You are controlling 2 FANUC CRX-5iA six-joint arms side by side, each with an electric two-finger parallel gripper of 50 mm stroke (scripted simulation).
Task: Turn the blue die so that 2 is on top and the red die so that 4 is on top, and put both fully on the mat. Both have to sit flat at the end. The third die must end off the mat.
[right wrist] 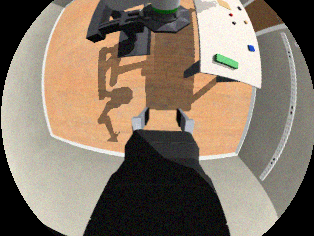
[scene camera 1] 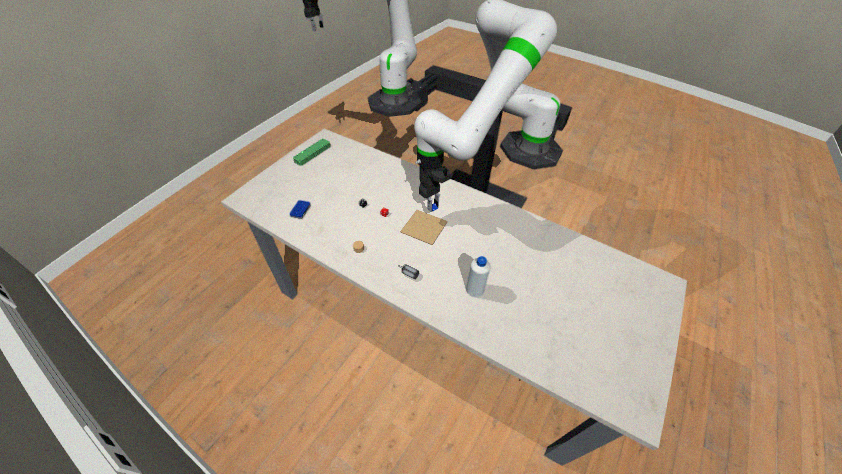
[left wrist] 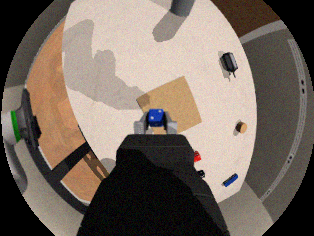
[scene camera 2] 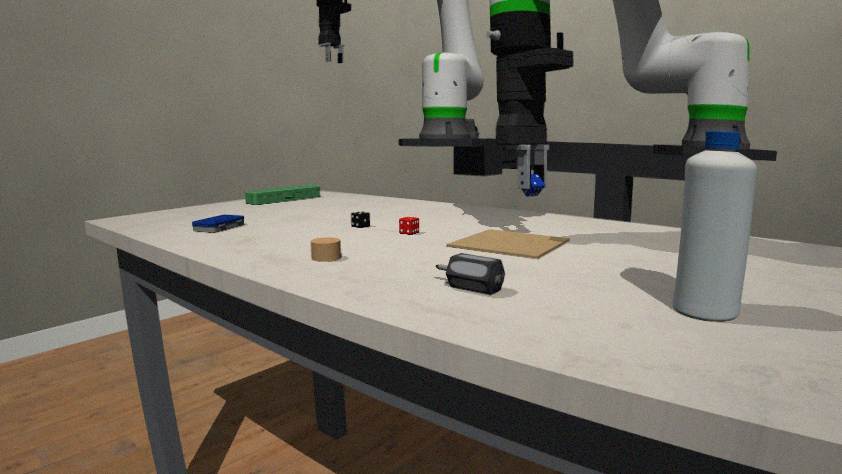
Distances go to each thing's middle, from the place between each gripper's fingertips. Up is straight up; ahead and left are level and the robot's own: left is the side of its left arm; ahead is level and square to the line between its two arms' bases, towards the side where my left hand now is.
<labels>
Now: the tan mat (scene camera 2: 533,246) 4 cm ahead of my left hand (scene camera 2: 532,188), 1 cm to the right of it and 10 cm below it. The rest, counted from my left hand: dark screwdriver-like tool (scene camera 2: 480,274) 26 cm ahead, 6 cm to the left, 8 cm below; then white bottle (scene camera 2: 719,188) 19 cm ahead, 29 cm to the left, 2 cm below.
The tan mat is 56 cm ahead of my right hand (scene camera 2: 334,62), 100 cm to the left of it and 44 cm below it. Round my right hand: dark screwdriver-like tool (78 cm ahead, 107 cm to the left, 42 cm below).
</labels>
